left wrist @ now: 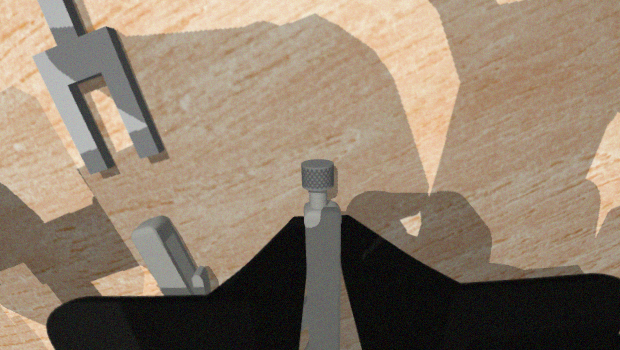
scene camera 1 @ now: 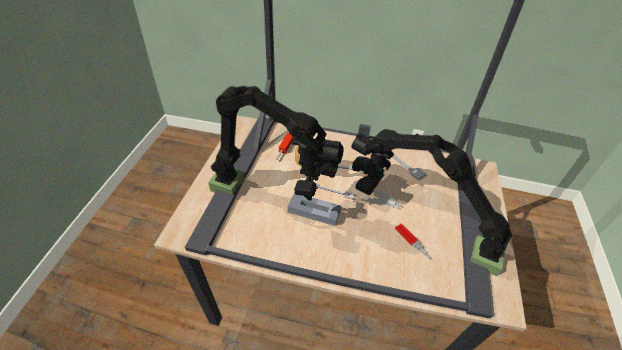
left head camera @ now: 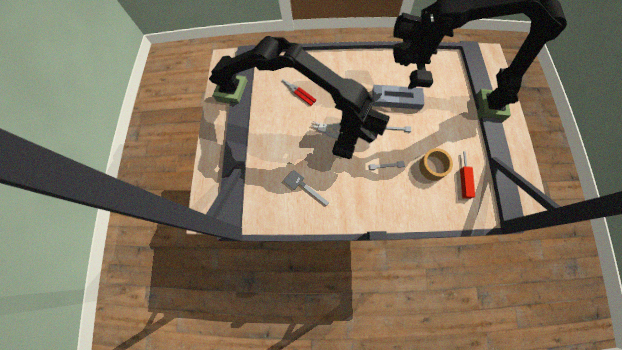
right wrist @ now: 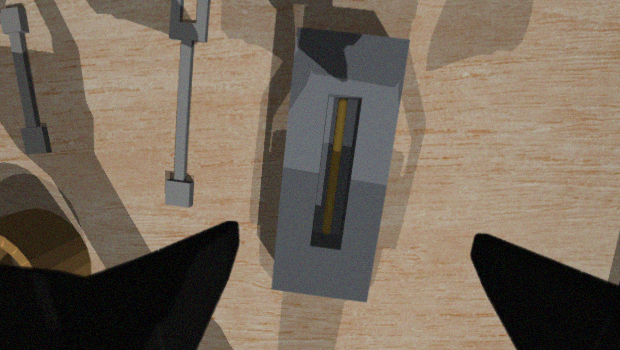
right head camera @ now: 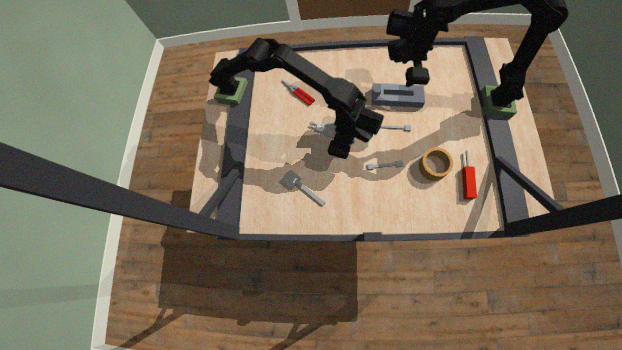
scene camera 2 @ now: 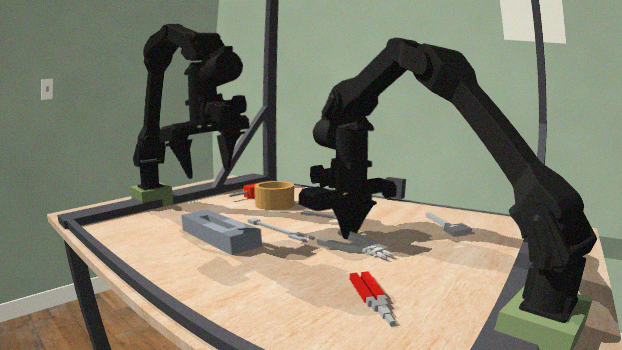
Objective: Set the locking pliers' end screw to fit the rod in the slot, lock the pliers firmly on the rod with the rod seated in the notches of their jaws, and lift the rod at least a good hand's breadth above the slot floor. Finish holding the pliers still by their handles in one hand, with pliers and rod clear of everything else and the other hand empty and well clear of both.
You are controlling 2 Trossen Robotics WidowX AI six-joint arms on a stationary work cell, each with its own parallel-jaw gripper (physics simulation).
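Frame: origin at the left arm's base, x ahead, y left, z up, level; millimetres.
Seen in the pictures: left gripper, between the fingertips: (left wrist: pixel 321 226) (left head camera: pixel 348 141) (right head camera: pixel 346 140) (scene camera 2: pixel 348 237); right gripper, between the fingertips: (left head camera: pixel 407 77) (right wrist: pixel 355 239) (right head camera: pixel 405 74) (scene camera 2: pixel 209 174); left arm's base, origin of its link: (scene camera 1: pixel 489 251) (left head camera: pixel 229 85) (right head camera: pixel 229 87) (scene camera 2: pixel 549 304); right arm's base, origin of its link: (scene camera 1: pixel 226 177) (left head camera: pixel 496 102) (right head camera: pixel 501 98) (scene camera 2: pixel 150 186).
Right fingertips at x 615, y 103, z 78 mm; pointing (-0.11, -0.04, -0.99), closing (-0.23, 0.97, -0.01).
Note:
Offsets run from my right fingertips to a thing's top centre. "*": to the spot under its first point.
The grey locking pliers @[dx -200, dy -174, dz -110 mm] (left head camera: pixel 320 127) (scene camera 1: pixel 395 202) (scene camera 2: pixel 375 251) lie on the table, jaws toward the left arm's base. In the left wrist view, my left gripper (left wrist: pixel 321 226) (scene camera 2: pixel 346 235) is shut on the pliers' screw-side handle @[* dx -164, dy -209, dz -112 mm] (left wrist: pixel 322 285), just behind the knurled end screw @[dx -123, dy -212, dz -112 mm] (left wrist: pixel 317 175). The other handle @[* dx -144, dy -153, dz -112 mm] (left wrist: pixel 162 255) is spread to the left; the jaws are hidden there. My right gripper (right wrist: pixel 355 239) (scene camera 2: pixel 209 171) is open and empty, high above the slotted block @[dx -6, dy -8, dz -90 mm] (right wrist: pixel 325 272) (left head camera: pixel 400 102) (scene camera 2: pixel 220 237). The brass rod @[* dx -38, dy -13, dz -111 mm] (right wrist: pixel 340 125) lies in the block's slot.
Red-handled pliers @[dx -369, dy -53, dz -113 mm] (left head camera: pixel 304 95) (scene camera 2: pixel 367 285) lie nearer the left arm's base. A fork-ended tool @[dx -26, dy -133, dz -115 mm] (left head camera: pixel 398 129) (left wrist: pixel 90 62) (right wrist: pixel 184 110) lies between pliers and block. A smaller double-ended tool @[dx -4, dy -271, dz -116 mm] (left head camera: pixel 386 165), wooden ring @[dx +149, dy -241, dz -73 mm] (scene camera 2: pixel 274 197), red-handled two-prong tool @[dx +261, dy -245, dz -93 mm] (left head camera: pixel 467 182) and flat-headed tool @[dx -242, dy -413, dz -113 mm] (left head camera: pixel 293 180) lie farther out.

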